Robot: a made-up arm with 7 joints. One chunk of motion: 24 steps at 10 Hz.
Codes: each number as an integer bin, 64 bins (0 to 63) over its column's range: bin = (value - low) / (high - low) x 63, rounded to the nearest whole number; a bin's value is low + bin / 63 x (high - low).
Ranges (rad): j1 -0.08..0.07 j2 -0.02..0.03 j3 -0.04..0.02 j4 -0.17..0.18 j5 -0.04..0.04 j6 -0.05..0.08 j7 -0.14..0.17
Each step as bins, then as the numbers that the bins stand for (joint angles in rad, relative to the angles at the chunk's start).
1 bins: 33 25 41 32 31 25 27
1 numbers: -0.0014 -0.0002 -0.0010 0.0078 -0.0006 0.0016 -0.0071
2 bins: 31 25 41 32 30 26 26
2 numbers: -0.0062 -0.0002 -0.0010 0.0078 -0.0019 0.0037 -0.0121
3 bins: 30 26 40 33 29 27 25
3 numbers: -0.0086 0.0006 -0.0019 0.0133 -0.0032 0.0057 -0.0170
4 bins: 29 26 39 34 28 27 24
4 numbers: -0.0110 0.0006 -0.0029 0.0189 -0.0044 0.0057 -0.0219
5 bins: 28 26 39 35 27 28 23
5 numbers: -0.0133 0.0006 -0.0029 0.0244 -0.0057 0.0078 -0.0268
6 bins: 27 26 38 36 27 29 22
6 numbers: -0.0157 0.0006 -0.0038 0.0300 -0.0057 0.0098 -0.0317
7 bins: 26 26 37 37 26 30 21
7 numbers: -0.0181 0.0006 -0.0048 0.0356 -0.0070 0.0119 -0.0367
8 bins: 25 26 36 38 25 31 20
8 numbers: -0.0205 0.0006 -0.0057 0.0411 -0.0083 0.0140 -0.0416
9 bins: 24 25 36 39 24 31 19
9 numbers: -0.0229 -0.0002 -0.0057 0.0467 -0.0095 0.0140 -0.0465
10 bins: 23 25 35 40 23 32 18
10 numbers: -0.0252 -0.0002 -0.0067 0.0522 -0.0108 0.0160 -0.0514
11 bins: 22 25 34 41 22 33 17
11 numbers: -0.0276 -0.0002 -0.0076 0.0578 -0.0121 0.0181 -0.0563
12 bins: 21 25 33 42 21 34 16
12 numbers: -0.0300 -0.0002 -0.0086 0.0633 -0.0133 0.0202 -0.0613
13 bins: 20 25 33 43 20 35 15
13 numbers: -0.0324 -0.0002 -0.0086 0.0689 -0.0146 0.0222 -0.0662
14 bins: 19 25 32 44 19 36 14
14 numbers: -0.0348 -0.0002 -0.0095 0.0744 -0.0159 0.0243 -0.0711
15 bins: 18 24 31 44 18 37 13
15 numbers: -0.0371 -0.0010 -0.0105 0.0744 -0.0171 0.0263 -0.0760
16 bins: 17 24 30 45 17 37 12
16 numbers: -0.0395 -0.0010 -0.0114 0.0800 -0.0184 0.0263 -0.0810
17 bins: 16 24 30 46 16 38 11
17 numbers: -0.0419 -0.0010 -0.0114 0.0856 -0.0197 0.0284 -0.0859
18 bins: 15 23 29 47 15 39 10
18 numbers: -0.0443 -0.0017 -0.0124 0.0911 -0.0210 0.0305 -0.0908
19 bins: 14 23 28 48 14 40 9
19 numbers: -0.0467 -0.0017 -0.0133 0.0967 -0.0222 0.0325 -0.0957
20 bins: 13 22 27 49 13 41 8
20 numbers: -0.0490 -0.0025 -0.0143 0.1022 -0.0235 0.0346 -0.1006
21 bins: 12 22 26 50 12 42 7
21 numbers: -0.0514 -0.0025 -0.0152 0.1078 -0.0248 0.0367 -0.1056
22 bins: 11 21 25 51 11 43 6
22 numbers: -0.0538 -0.0033 -0.0162 0.1133 -0.0260 0.0387 -0.1105
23 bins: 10 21 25 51 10 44 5
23 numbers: -0.0562 -0.0033 -0.0162 0.1133 -0.0273 0.0408 -0.1154
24 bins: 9 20 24 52 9 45 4
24 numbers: -0.0586 -0.0041 -0.0171 0.1189 -0.0286 0.0429 -0.1203
